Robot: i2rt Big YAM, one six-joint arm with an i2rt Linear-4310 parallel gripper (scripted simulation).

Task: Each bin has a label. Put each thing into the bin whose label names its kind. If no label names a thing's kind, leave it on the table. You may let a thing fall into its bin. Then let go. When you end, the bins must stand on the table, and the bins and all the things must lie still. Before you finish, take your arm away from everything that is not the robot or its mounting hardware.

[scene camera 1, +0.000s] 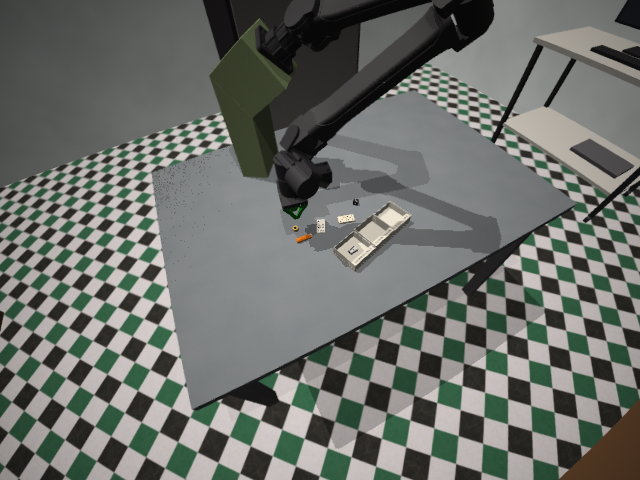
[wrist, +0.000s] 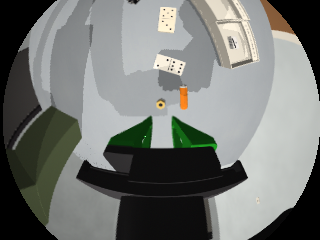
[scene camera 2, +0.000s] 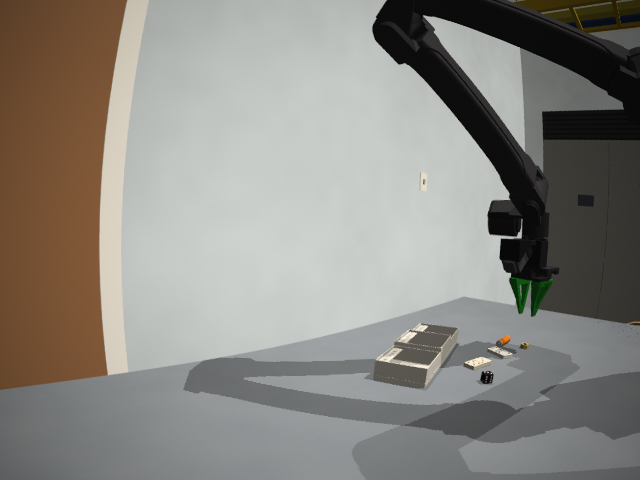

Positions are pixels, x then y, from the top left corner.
Labels:
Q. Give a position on a three joined white bins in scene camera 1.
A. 375, 233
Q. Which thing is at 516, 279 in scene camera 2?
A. My gripper.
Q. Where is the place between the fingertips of my gripper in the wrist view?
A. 162, 119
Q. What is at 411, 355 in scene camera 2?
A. A three joined white bins.

